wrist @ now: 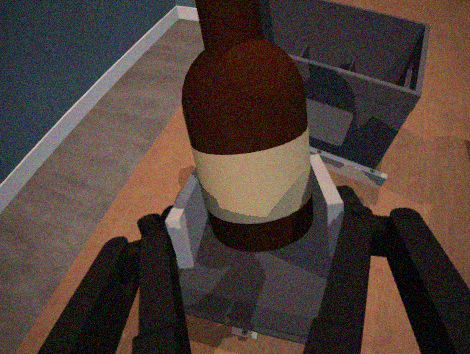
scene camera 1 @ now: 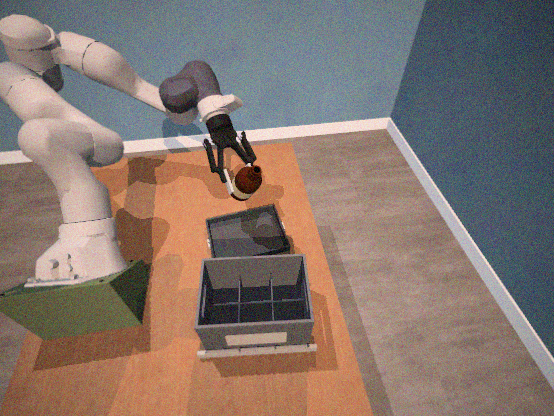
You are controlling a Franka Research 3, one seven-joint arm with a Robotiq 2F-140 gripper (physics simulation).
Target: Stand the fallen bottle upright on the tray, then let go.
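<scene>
A dark brown bottle [scene camera 1: 248, 180] [wrist: 247, 107] with a cream label is held in the air, its neck up and leaning toward the scene camera; the exact tilt is hard to tell. My gripper [scene camera 1: 239, 176] [wrist: 257, 181] is shut on the bottle's lower body, with one pale finger pad on each side of it. The shallow dark grey tray [scene camera 1: 229, 245] [wrist: 285, 305] lies flat on the wooden surface. In the scene view the bottle is just beyond the tray's far edge; in the wrist view the tray shows beneath the bottle's base and between the fingers.
A taller grey crate [scene camera 1: 209, 338] [wrist: 382, 107] with inner dividers stands right beside the tray, on its side nearer the scene camera. A pale bar [scene camera 1: 257, 351] runs along its near lower edge. My arm's green base block [scene camera 1: 75, 312] stands at the left. Blue walls rise behind and to the right.
</scene>
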